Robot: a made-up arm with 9 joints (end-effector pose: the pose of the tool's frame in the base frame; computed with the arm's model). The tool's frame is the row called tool. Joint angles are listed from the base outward.
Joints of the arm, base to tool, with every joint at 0 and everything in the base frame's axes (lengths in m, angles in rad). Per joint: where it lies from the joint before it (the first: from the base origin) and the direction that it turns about. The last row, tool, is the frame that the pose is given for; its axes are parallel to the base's.
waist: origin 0 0 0.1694 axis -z
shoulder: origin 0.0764 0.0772 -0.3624 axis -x
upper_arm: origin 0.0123 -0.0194 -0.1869 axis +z
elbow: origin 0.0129 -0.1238 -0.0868 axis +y
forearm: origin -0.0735 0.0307 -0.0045 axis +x
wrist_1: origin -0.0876 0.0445 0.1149 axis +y
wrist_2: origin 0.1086 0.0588 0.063 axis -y
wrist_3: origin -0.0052 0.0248 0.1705 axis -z
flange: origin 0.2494 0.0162 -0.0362 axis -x
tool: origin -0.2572 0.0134 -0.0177
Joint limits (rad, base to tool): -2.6..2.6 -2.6..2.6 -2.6..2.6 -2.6..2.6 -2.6..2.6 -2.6..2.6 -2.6..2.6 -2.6..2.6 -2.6..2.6
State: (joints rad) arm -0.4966 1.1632 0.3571 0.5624 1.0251 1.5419 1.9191 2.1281 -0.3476
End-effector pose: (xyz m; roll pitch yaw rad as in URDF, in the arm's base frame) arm 0.1513 0.0220 -0.0807 0.3873 -0.3441 -1.9236
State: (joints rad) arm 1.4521 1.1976 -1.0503 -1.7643 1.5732 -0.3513 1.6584 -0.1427 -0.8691
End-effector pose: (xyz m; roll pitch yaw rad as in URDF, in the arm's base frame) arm -0.4152 0.1172 -0.3343 -1.1018 -0.2106 2.2919
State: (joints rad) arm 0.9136 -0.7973 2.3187 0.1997 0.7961 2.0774 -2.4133 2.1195 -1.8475
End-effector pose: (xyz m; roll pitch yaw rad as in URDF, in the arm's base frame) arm 0.1863 -0.2042 -0.4587 -2.0774 0.6500 0.3709
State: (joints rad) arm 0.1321 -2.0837 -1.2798 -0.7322 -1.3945 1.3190 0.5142 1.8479 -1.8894
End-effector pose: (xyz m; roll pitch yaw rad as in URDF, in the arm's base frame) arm 0.2181 0.3938 -0.1487 -0.2382 -0.3852 -1.9253
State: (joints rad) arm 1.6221 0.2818 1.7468 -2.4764 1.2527 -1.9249 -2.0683 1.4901 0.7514
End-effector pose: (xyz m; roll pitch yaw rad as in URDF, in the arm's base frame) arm -0.0128 -0.4125 -0.7893 0.9607 -0.6529 -0.3116
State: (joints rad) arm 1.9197 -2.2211 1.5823 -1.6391 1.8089 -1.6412 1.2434 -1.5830 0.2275
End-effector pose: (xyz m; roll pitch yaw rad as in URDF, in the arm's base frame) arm 0.3922 -0.4712 0.0553 -1.8175 0.8295 -0.7186
